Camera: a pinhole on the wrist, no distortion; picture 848 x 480 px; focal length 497.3 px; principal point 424.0 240.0 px. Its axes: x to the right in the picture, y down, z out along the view. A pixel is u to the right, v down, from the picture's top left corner.
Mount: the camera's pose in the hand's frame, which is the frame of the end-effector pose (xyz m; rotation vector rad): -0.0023 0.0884 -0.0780 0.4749 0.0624 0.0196
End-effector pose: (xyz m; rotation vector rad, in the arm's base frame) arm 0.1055 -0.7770 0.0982 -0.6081 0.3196 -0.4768
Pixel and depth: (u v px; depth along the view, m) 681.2 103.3 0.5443
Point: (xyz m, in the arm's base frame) 0.4120 -0.9925 0.4750
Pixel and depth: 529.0 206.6 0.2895
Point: 0.2214 -0.7813 0.2524
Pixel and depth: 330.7 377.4 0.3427
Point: 0.1871 -0.6161 0.3084
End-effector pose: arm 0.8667 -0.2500 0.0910 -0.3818 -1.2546 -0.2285
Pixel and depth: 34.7 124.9 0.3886
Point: 0.5028 -0.3273 -0.0854
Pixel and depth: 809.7 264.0 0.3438
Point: 0.7427 -0.1913 0.4276
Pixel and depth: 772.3 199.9 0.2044
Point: 0.8302 -0.2221 0.2628
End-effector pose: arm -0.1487 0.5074 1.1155 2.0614 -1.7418 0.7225
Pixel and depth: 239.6 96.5 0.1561
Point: -0.1233 0.5277 1.0531
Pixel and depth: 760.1 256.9 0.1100
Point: -0.1800 0.4260 1.1449
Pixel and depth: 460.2 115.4 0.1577
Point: -0.1217 0.4707 1.0930
